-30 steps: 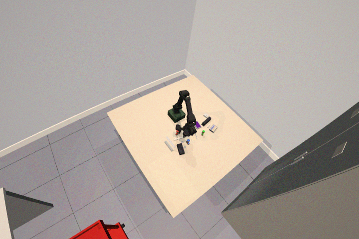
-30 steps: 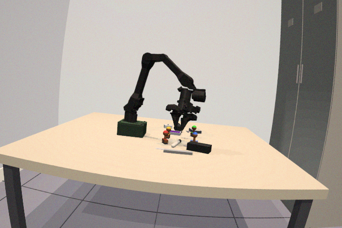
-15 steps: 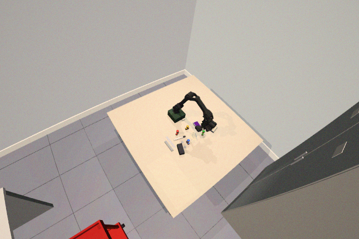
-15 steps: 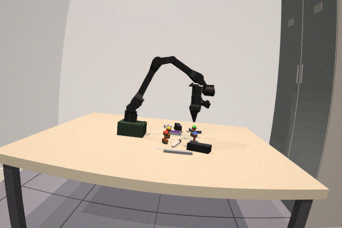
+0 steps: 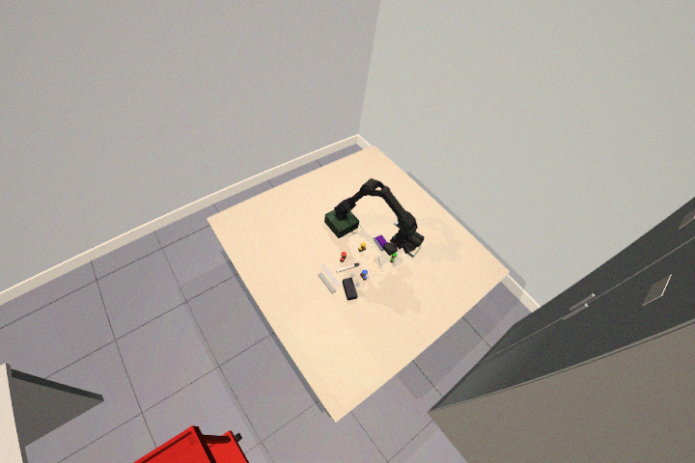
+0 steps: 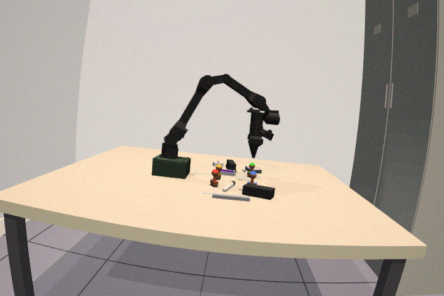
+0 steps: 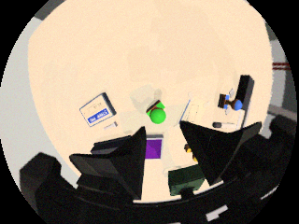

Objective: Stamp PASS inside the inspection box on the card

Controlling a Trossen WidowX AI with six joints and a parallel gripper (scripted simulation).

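My gripper tip is now 70 mm above the green-knobbed stamp. Round my gripper tip: pale card: 20 mm behind, 100 mm to the right, 100 mm below; purple ink pad: 120 mm behind, 90 mm below; yellow-knobbed stamp: 130 mm behind, 130 mm to the right, 80 mm below.
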